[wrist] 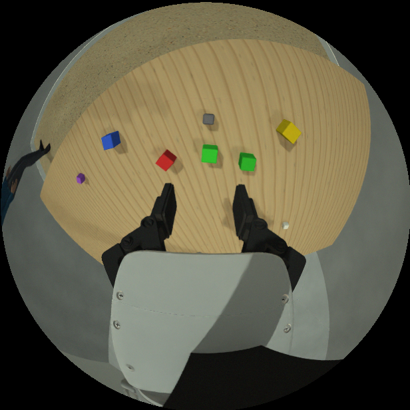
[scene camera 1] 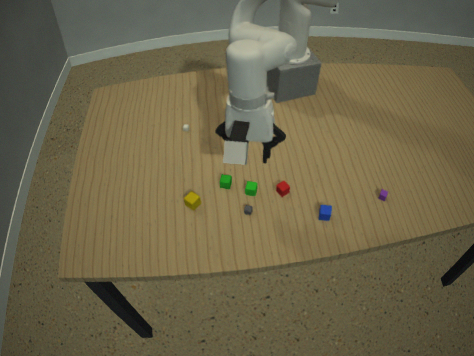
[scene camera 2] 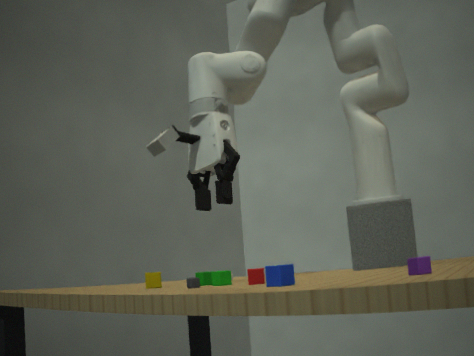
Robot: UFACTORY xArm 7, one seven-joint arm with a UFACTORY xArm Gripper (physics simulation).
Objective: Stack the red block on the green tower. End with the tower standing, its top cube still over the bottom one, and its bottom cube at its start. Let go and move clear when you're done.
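Where they show: gripper, fingertip midpoint: [scene camera 1: 251, 157] [scene camera 2: 213, 207]; arm's base, link origin: [scene camera 2: 378, 202].
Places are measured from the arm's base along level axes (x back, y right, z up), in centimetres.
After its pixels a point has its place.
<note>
A green block [scene camera 1: 251, 188] @(x -38.1, y 25.9, z -13.3 cm) [scene camera 2: 221, 278] @(x -38.6, y 25.0, z -14.6 cm) [wrist: 210, 154] sits on the table. A second green block [scene camera 1: 225, 181] @(x -34.0, y 31.4, z -13.3 cm) [scene camera 2: 203, 278] @(x -34.6, y 30.6, z -14.5 cm) [wrist: 247, 162] sits apart from it, on the table too; the two are not stacked. The red block [scene camera 1: 283, 188] @(x -40.6, y 18.2, z -13.3 cm) [scene camera 2: 256, 276] @(x -40.9, y 17.5, z -14.6 cm) [wrist: 166, 160] rests on the table, turned at an angle, on the other side of the first green block. My gripper [scene camera 2: 213, 196] @(x -38.1, y 25.8, z -1.7 cm) [wrist: 204, 194] is open and empty, high above the table. In scene camera 1 one of its fingers is hidden behind the white box on the wrist.
A small grey block [scene camera 1: 248, 209] @(x -43.4, y 28.3, z -14.1 cm) [scene camera 2: 193, 283] @(x -43.8, y 27.7, z -15.1 cm) [wrist: 208, 119] lies near the first green block. Also on the table are a yellow block [scene camera 1: 192, 200] @(x -37.5, y 40.8, z -12.9 cm) [scene camera 2: 153, 280] @(x -37.7, y 39.9, z -14.4 cm) [wrist: 288, 131], a blue block [scene camera 1: 325, 212] @(x -51.0, y 10.8, z -13.0 cm) [scene camera 2: 280, 275] @(x -52.1, y 9.6, z -14.4 cm) [wrist: 111, 140], a purple block [scene camera 1: 383, 195] @(x -51.3, y -7.8, z -13.8 cm) [scene camera 2: 419, 265] @(x -52.1, y -8.5, z -14.7 cm) [wrist: 80, 178] and a small white block [scene camera 1: 186, 128] @(x -10.1, y 37.1, z -14.5 cm) [wrist: 285, 225].
</note>
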